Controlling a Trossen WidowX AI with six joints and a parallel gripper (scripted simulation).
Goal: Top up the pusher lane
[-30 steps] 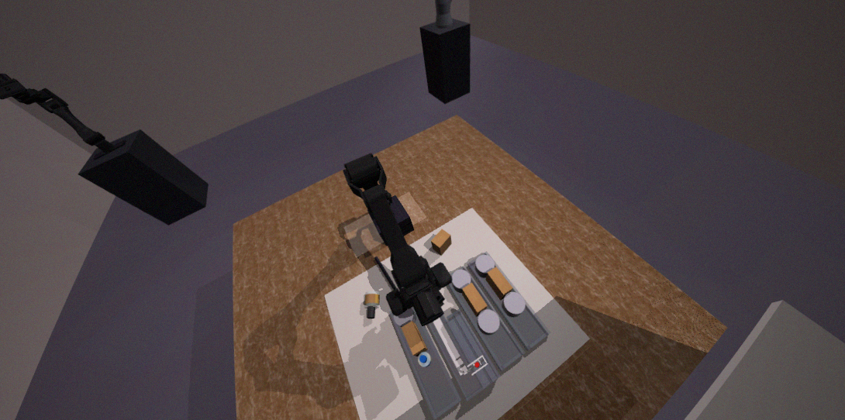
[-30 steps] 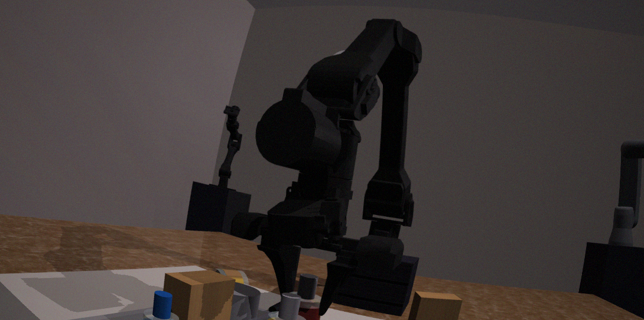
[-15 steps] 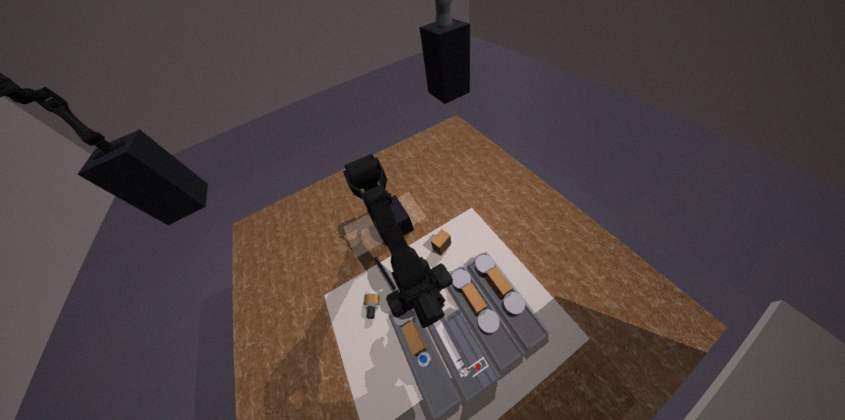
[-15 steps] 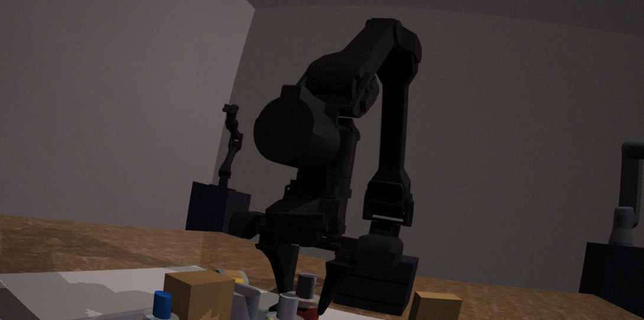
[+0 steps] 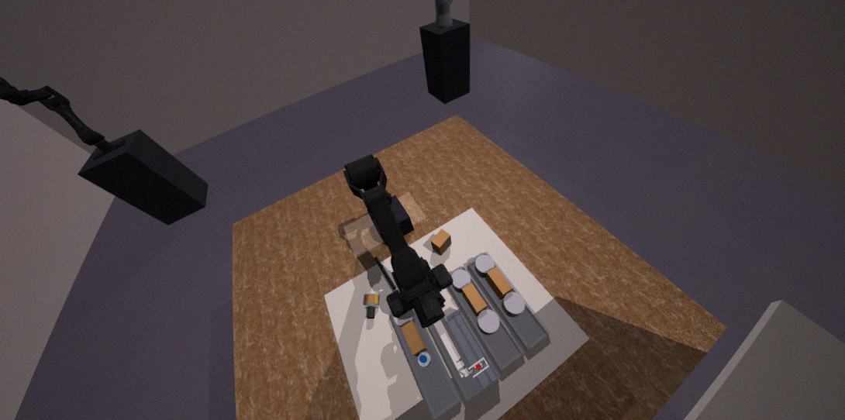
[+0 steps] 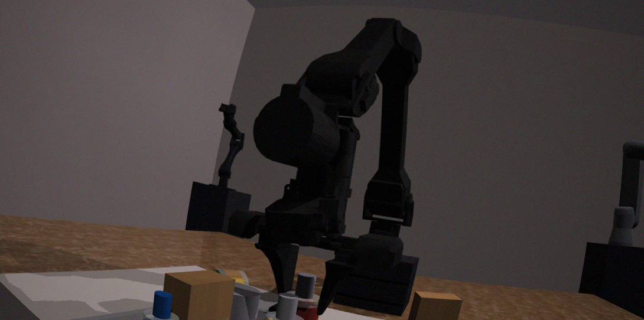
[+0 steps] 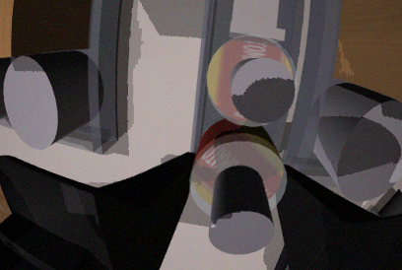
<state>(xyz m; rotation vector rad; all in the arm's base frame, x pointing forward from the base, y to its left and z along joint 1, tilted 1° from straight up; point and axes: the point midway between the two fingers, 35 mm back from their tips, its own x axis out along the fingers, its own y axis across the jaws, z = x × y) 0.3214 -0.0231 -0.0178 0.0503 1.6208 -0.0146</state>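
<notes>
Right now the white mat is 70 mm ahead of my gripper tip, 20 mm to the left of it and 50 mm below it. Also, from my gripper tip: brown cube: 120 mm behind, 150 mm to the left, 10 mm below; black rod: 160 mm behind, 80 mm to the right, 40 mm below; sprung lane: 150 mm ahead, 20 mm to the left, 30 mm below.
</notes>
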